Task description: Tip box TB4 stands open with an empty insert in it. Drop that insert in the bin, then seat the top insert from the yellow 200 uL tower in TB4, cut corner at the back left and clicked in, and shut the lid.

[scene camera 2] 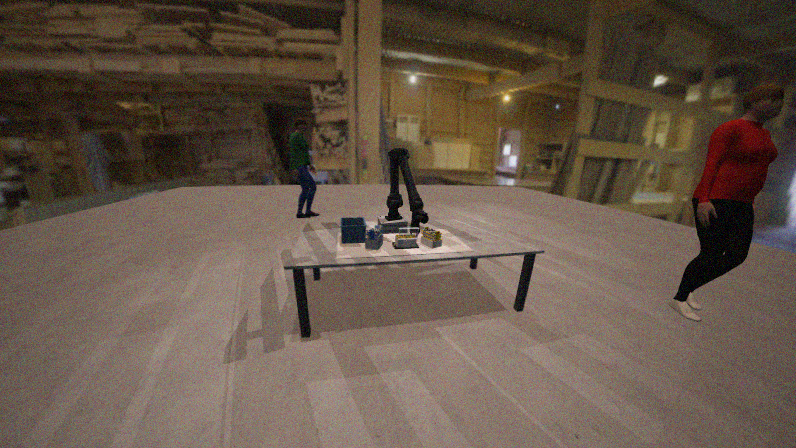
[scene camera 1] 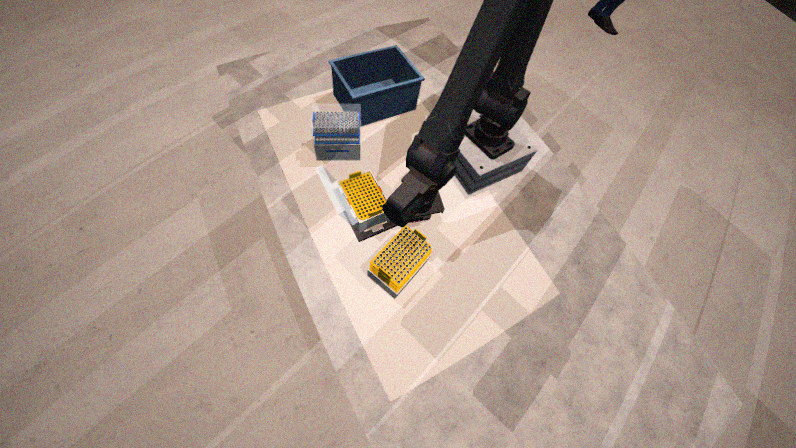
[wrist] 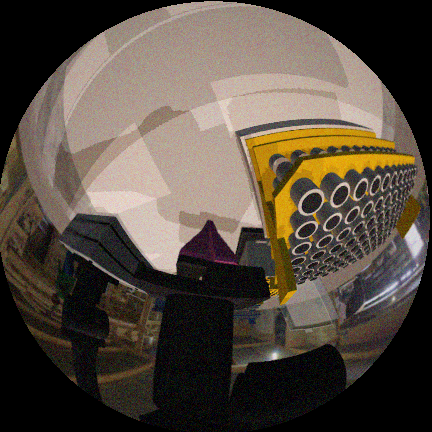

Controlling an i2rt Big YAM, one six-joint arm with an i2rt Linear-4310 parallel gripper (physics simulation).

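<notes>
Tip box TB4 [scene camera 1: 371,224] [scene camera 2: 405,241] is a grey box with its clear lid [scene camera 1: 332,192] folded open to the left. A yellow insert [scene camera 1: 362,195] with empty holes sits in it. The yellow 200 uL tower [scene camera 1: 401,258] [scene camera 2: 430,236] [wrist: 346,201] stands in front of it, its top insert full of tips. My gripper [scene camera 1: 410,210] [scene camera 2: 418,220] [wrist: 208,222] is low at TB4's right side, between the box and the tower. Its purple fingers are shut together with nothing between them. In the wrist view TB4 [wrist: 252,252] shows only as a grey edge behind the fingers.
The blue bin [scene camera 1: 377,80] [scene camera 2: 353,229] stands at the back. A blue tip tower [scene camera 1: 336,133] [scene camera 2: 374,238] stands between the bin and TB4. The arm's base [scene camera 1: 495,158] sits to the right. People walk on the floor around the table [scene camera 2: 411,258].
</notes>
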